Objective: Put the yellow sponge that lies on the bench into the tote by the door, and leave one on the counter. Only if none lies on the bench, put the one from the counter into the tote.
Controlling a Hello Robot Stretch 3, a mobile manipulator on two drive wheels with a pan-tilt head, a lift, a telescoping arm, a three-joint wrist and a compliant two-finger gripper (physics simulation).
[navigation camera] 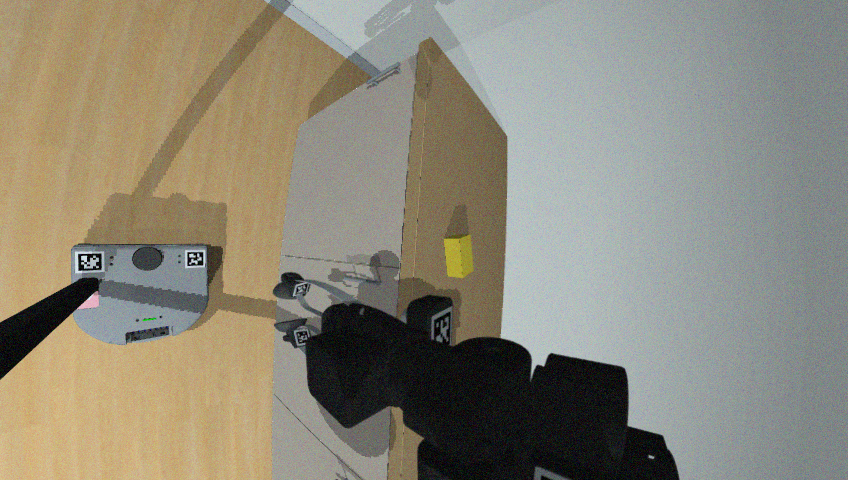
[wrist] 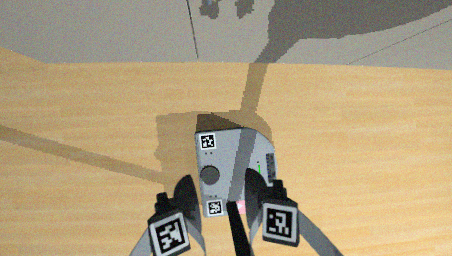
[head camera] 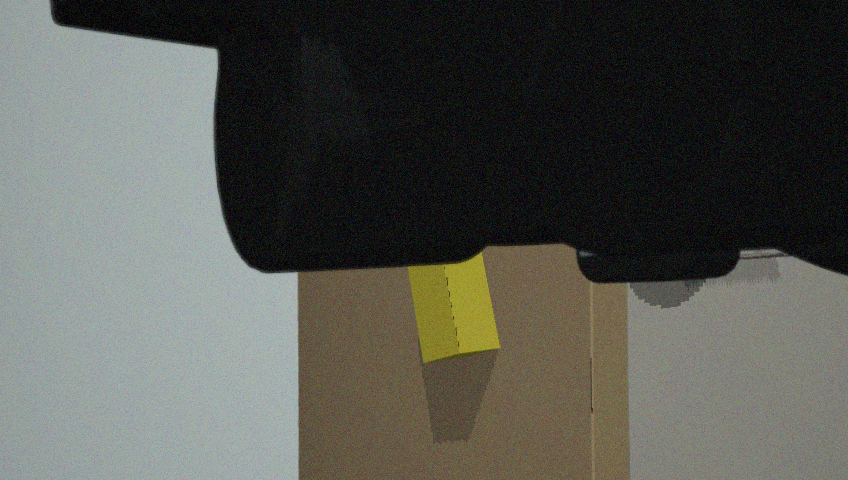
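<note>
A yellow sponge stands out as a block on the brown counter top. In the head view the dark wrist hides its upper end. My gripper is open with nothing between its fingers. In the navigation view it hangs beyond the counter's front edge, in front of the grey cabinet fronts, to the left of the sponge and apart from it. In the wrist view it points down toward my own base. The bench and the tote do not show in these views.
Grey cabinet fronts drop from the counter's edge. A pale wall runs along its other side. My base stands on the wooden floor in front of the cabinet.
</note>
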